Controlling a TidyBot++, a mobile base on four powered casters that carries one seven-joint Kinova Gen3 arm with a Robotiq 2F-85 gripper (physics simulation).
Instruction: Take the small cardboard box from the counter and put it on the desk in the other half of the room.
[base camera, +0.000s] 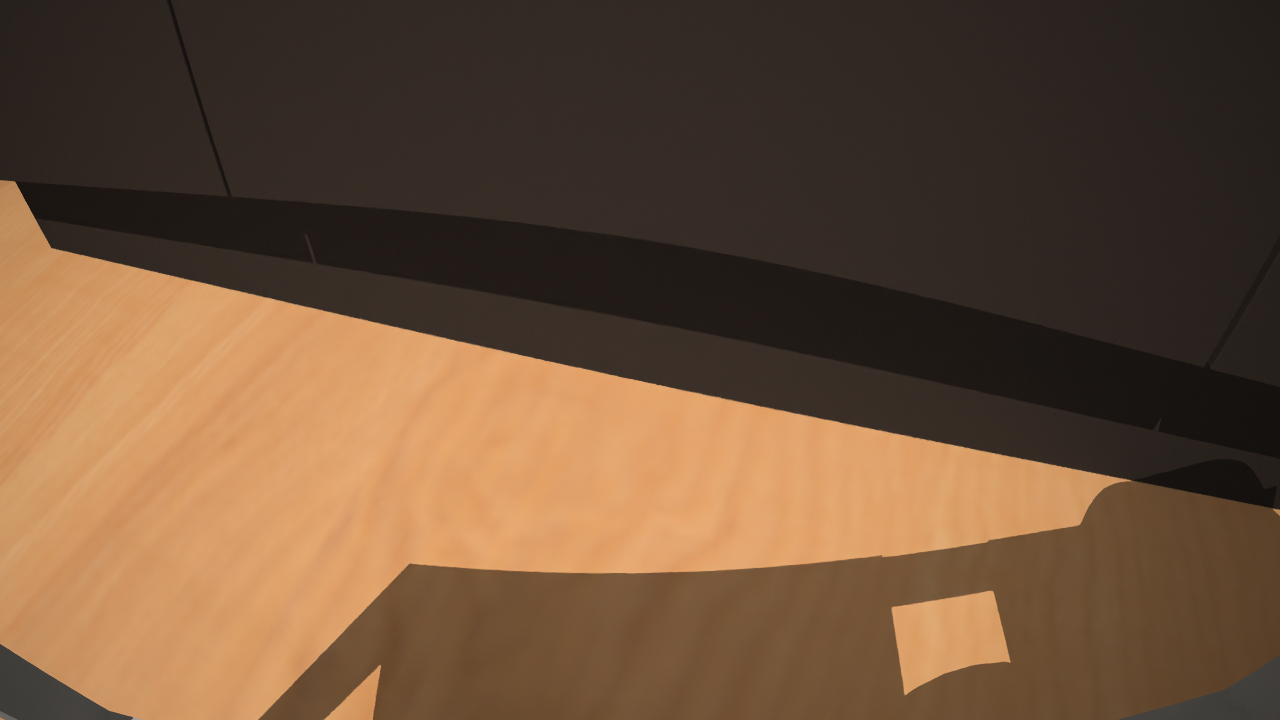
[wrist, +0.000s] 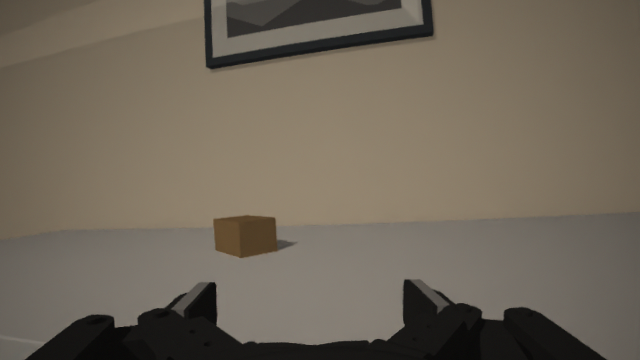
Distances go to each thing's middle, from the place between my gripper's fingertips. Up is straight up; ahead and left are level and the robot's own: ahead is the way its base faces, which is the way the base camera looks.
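Dark-framed picture (wrist: 230, 40): 580 mm above my hand, 630 mm ahead of it, 60 mm to the right of it. Brown cardboard box (wrist: 241, 236): my gripper is 20 mm above it, 380 mm short of it and 80 mm to the right of it.
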